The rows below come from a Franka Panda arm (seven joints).
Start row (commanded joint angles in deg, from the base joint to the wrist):
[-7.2 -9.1 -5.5 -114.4 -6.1 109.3 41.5]
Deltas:
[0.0 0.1 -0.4 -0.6 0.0 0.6 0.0]
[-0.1 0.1 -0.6 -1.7 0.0 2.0 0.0]
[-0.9 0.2 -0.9 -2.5 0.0 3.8 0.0]
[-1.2 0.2 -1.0 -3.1 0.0 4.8 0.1]
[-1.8 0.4 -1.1 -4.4 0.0 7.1 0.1]
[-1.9 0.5 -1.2 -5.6 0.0 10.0 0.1]
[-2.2 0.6 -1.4 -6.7 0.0 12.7 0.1]
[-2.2 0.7 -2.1 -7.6 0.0 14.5 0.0]
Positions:
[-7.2 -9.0 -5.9 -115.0 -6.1 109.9 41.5]
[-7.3 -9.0 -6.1 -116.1 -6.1 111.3 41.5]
[-8.1 -8.9 -6.4 -116.9 -6.1 113.1 41.5]
[-8.4 -8.9 -6.5 -117.5 -6.1 114.1 41.6]
[-9.0 -8.7 -6.6 -118.8 -6.1 116.4 41.6]
[-9.1 -8.6 -6.7 -120.0 -6.1 119.3 41.6]
[-9.4 -8.5 -6.9 -121.1 -6.1 122.0 41.6]
[-9.4 -8.4 -7.6 -122.0 -6.1 123.8 41.5]

